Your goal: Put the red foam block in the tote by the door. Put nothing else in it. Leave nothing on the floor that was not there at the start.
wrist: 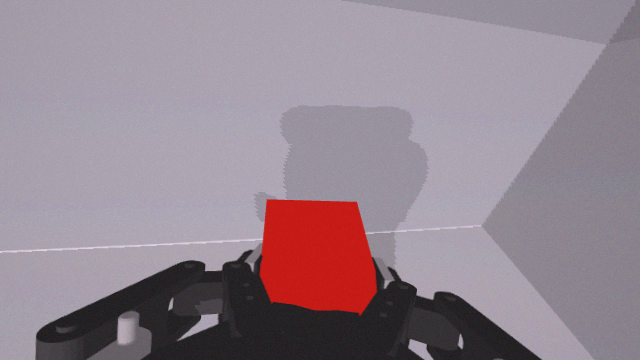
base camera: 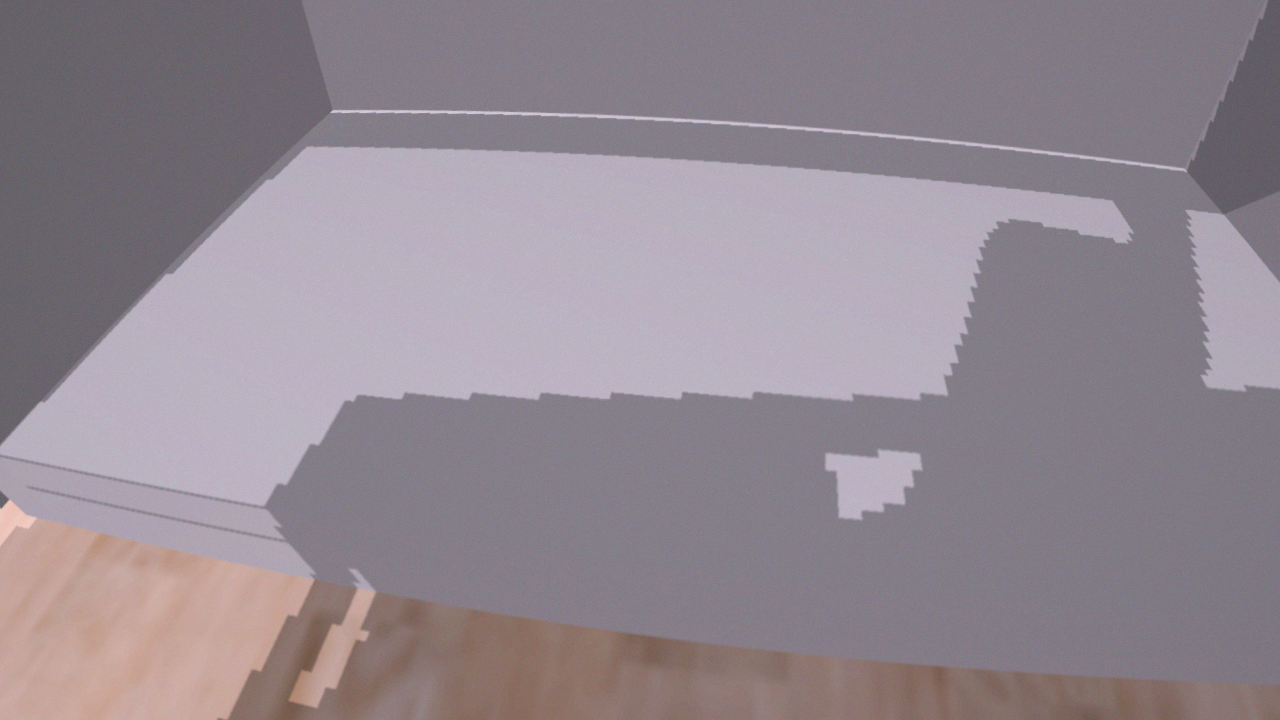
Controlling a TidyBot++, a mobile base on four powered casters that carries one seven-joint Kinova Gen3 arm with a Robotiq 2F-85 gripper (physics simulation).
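Places are measured from the arm's base along level axes (x ahead, y left, z up), in metres.
Pixels of known places: gripper, fingertip midpoint: (wrist: 318,265).
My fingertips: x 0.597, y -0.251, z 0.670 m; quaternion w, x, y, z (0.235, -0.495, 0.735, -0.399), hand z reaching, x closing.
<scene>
Behind a point stands the place of what it marks.
The red foam block (wrist: 314,232) {z 0.692, x 0.605, y -0.248 m} is in the lower middle of the wrist view, between the two black fingers. My gripper (wrist: 318,265) {z 0.670, x 0.597, y -0.251 m} is shut on it, with a pale pad against each side of the block. The block's lower end is hidden behind the gripper body, and I cannot tell whether it touches the surface beneath. Neither the block nor the gripper shows in the base camera view. The tote and the door do not show in either view.
A pale grey shelf-like surface (base camera: 581,268) {z -0.320, x 0.484, y 0.055 m} (wrist: 100,280) {z 0.594, x 0.671, y -0.093 m} has a back wall (base camera: 716,53) {z -0.256, x 0.713, y -0.050 m} (wrist: 150,125) {z 0.718, x 0.698, y -0.156 m} behind it. Side walls stand at the left (base camera: 134,134) {z -0.224, x 0.525, y 0.370 m} and right (wrist: 575,175) {z 0.706, x 0.606, y -0.487 m}. Wooden floor (base camera: 134,608) {z -0.396, x 0.264, y 0.315 m} lies below its front edge. A large shadow crosses the surface.
</scene>
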